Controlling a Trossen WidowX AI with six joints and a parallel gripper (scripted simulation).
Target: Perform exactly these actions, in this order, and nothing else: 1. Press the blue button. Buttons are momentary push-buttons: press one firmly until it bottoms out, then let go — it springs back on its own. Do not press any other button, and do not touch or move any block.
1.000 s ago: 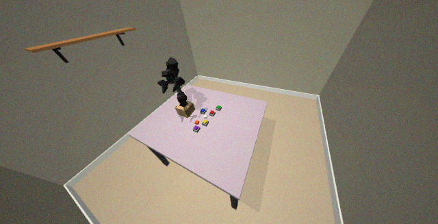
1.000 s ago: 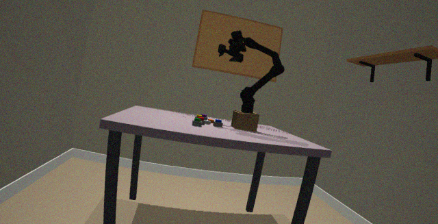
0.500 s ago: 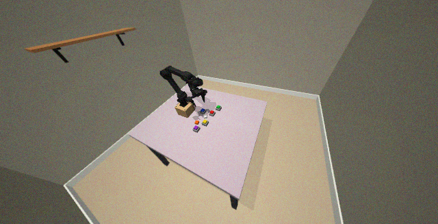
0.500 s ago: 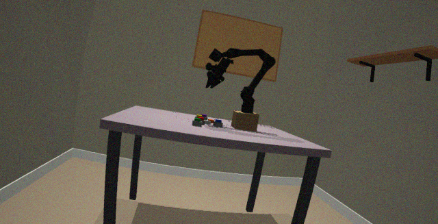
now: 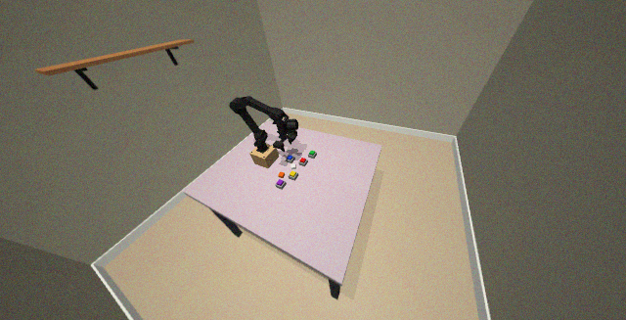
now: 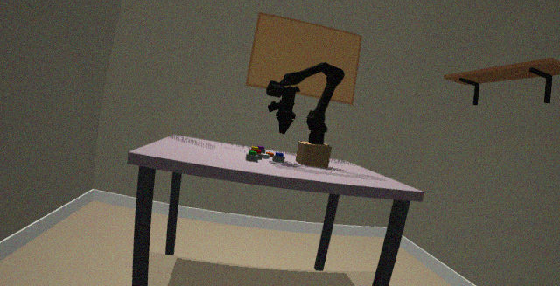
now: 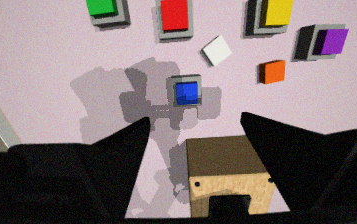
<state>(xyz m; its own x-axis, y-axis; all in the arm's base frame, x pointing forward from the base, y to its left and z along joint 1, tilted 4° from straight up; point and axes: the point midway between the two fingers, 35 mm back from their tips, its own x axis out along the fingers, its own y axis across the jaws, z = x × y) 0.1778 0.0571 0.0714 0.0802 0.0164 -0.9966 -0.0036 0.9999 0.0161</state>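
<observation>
My gripper tip is now 100 mm above the blue button. From my gripper tip the other things lie so: red button: 100 mm ahead, 10 mm to the left, 100 mm below; then yellow button: 100 mm ahead, 120 mm to the right, 100 mm below; then white block: 60 mm ahead, 50 mm to the right, 120 mm below.
</observation>
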